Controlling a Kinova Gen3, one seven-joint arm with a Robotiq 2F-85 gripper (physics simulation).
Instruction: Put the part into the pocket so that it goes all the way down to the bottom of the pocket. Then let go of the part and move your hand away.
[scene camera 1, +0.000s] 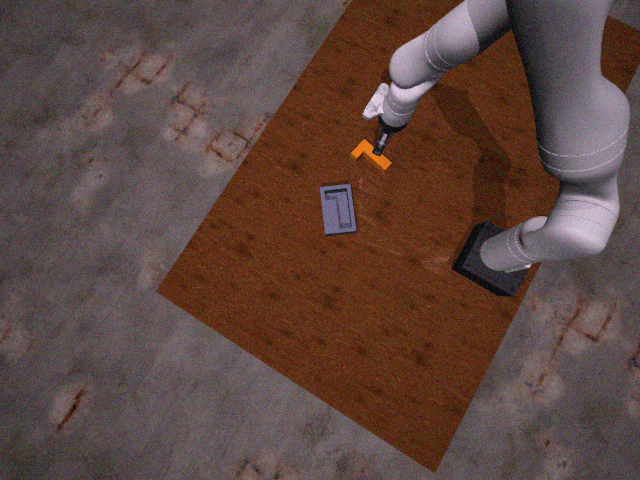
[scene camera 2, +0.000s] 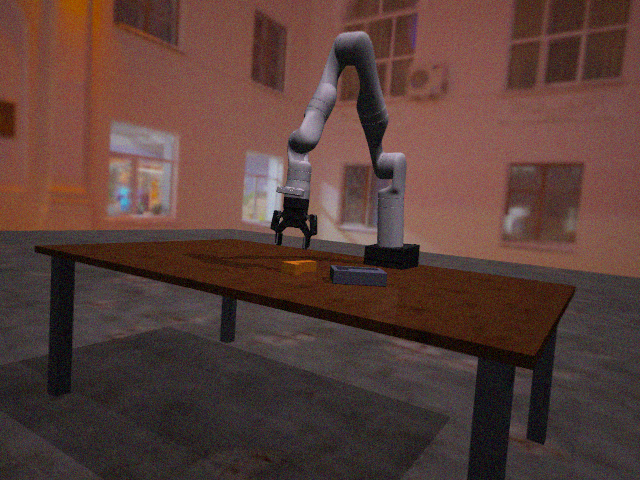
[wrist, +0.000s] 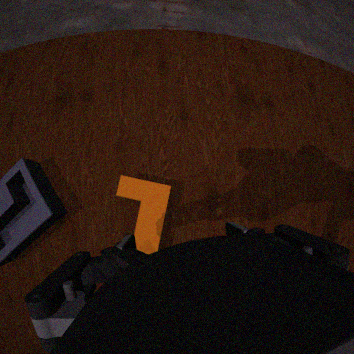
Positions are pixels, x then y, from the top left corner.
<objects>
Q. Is my gripper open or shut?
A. Open.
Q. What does the orange L-shaped part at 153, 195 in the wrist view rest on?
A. The table.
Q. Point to my gripper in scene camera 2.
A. At 291, 247
</objects>
